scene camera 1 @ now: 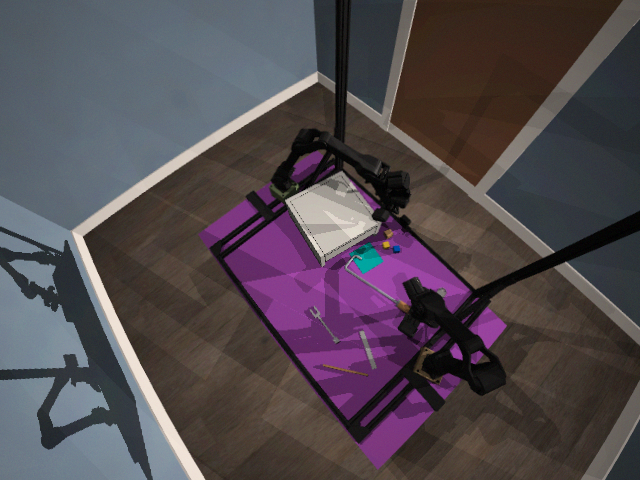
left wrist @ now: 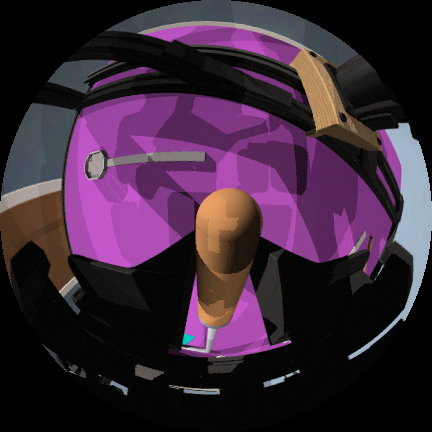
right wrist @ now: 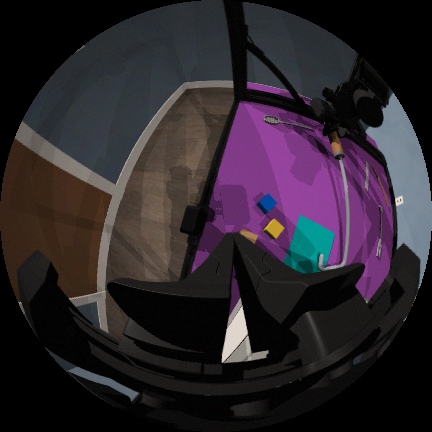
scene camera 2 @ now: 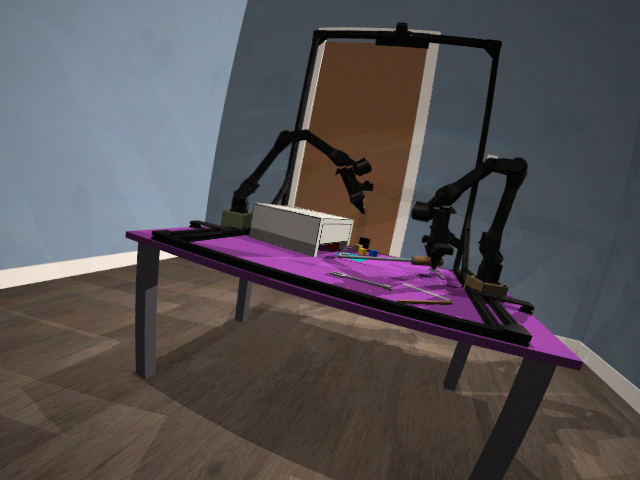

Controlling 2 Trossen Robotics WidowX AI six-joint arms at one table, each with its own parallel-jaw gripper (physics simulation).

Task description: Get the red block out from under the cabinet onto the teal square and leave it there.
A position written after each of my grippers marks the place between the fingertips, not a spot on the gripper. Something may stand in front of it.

My left gripper (scene camera 2: 432,267) grips a hook tool (left wrist: 228,223), which still rests on the table. My right gripper (scene camera 1: 397,213) is shut and holds nothing. The table carries a spoon (left wrist: 96,163). Also in view: a teal square (right wrist: 309,239) and a cabinet top (scene camera 1: 333,213).
The hook tool also shows in the right wrist view (right wrist: 333,138). My left gripper also shows in the left wrist view (left wrist: 220,236) and in the right wrist view (right wrist: 326,135). My right gripper also shows in the right wrist view (right wrist: 231,237).
